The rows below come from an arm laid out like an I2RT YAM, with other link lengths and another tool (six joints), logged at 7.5 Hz.
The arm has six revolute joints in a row. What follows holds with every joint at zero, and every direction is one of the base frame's.
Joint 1 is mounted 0.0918 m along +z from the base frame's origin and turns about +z.
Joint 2 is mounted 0.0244 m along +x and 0.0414 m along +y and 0.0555 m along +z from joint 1 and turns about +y.
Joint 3 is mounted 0.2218 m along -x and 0.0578 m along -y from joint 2 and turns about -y.
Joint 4 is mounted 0.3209 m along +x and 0.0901 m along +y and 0.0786 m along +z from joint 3 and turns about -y.
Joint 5 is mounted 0.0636 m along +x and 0.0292 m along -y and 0.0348 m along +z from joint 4 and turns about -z.
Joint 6 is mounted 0.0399 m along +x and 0.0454 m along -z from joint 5 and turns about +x.
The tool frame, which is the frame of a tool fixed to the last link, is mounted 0.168 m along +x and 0.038 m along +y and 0.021 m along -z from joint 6; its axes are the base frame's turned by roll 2.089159, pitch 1.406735 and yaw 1.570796 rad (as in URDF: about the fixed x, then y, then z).
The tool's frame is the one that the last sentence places.
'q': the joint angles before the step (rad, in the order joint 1, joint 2, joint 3, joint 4, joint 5, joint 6). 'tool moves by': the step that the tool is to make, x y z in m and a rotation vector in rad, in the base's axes. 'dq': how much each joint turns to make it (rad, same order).
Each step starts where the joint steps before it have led.
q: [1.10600, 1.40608, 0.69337, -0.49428, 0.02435, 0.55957]
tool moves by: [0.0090, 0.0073, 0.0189, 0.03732, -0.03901, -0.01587]
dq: [0.00007, -0.05038, 0.00588, -0.00569, 0.02283, 0.00787]
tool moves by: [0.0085, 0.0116, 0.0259, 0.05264, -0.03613, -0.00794]
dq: [-0.00008, -0.04919, 0.02177, -0.00788, 0.01124, 0.00334]
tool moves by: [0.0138, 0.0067, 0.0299, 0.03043, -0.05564, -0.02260]
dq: [-0.00123, -0.04544, 0.04072, -0.03409, 0.04189, 0.00132]
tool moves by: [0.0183, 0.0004, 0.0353, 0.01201, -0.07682, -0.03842]
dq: [-0.00167, -0.04718, 0.05614, -0.05774, 0.07307, -0.00188]
